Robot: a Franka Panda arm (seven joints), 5 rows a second.
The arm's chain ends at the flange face. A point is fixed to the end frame.
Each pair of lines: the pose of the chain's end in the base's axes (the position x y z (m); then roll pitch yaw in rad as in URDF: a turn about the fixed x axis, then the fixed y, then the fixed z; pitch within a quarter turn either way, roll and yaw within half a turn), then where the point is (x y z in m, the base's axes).
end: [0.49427 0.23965 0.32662 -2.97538 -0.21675 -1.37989]
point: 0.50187 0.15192 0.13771
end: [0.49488 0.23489 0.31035 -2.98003 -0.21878 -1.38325]
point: 0.50132 0.14659 0.12166
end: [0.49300 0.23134 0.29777 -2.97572 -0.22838 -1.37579]
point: 0.50131 0.14148 0.10990
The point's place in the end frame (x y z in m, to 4 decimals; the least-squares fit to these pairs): 0.0449 0.0427 0.1990
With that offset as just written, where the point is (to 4 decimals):
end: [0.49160 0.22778 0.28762 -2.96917 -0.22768 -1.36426]
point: 0.5022 0.1384 0.0996
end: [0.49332 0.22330 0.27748 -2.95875 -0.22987 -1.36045]
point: 0.5065 0.1340 0.0896
